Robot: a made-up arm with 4 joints. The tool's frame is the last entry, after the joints.
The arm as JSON. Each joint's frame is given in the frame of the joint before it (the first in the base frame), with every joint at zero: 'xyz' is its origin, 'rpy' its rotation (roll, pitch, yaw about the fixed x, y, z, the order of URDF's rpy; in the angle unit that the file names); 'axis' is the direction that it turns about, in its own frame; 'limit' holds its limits. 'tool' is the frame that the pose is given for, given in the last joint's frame.
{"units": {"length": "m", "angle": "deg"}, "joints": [
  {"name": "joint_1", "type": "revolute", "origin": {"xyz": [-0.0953, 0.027, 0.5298], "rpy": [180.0, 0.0, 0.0]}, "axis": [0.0, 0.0, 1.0], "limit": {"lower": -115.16, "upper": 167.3}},
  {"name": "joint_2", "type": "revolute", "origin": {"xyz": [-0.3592, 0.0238, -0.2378], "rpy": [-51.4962, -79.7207, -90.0]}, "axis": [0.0, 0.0, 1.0], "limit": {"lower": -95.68, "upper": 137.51}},
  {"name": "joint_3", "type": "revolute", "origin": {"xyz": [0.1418, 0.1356, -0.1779], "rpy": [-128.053, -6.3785, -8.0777]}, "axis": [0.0, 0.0, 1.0], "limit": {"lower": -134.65, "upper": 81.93}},
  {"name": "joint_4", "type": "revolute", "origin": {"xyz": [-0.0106, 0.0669, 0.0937], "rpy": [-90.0, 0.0, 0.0]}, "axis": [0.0, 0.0, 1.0], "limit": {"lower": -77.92, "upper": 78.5}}
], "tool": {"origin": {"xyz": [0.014, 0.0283, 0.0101], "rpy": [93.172, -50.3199, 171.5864]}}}
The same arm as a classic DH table. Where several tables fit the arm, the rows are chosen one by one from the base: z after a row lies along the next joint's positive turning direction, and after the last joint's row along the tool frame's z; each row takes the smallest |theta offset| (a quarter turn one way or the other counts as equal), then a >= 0, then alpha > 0; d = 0 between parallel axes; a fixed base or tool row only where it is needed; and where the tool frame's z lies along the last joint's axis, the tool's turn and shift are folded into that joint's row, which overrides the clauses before.
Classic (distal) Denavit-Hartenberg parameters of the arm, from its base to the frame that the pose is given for. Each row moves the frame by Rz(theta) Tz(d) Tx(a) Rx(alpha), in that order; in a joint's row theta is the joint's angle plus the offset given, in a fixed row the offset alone. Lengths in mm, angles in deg.
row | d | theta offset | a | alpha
base (fixed) | 0 | -15.82 | -99.1 | 180
joint_1 | -737.6 | -67.77 | -240.1 | -83.62
joint_2 | -320.6 | 85.03 | -107.5 | 127.78
joint_3 | 301.3 | -8.08 | 10.6 | 90
joint_4 | 78 | -5.97 | -11 | 92.02
tool (fixed) | 29.6 | 50.36 | 0 | 0
Joint limits (deg, base to tool): -115.16..167.3 -95.68..137.51 -134.65..81.93 -77.92..78.5

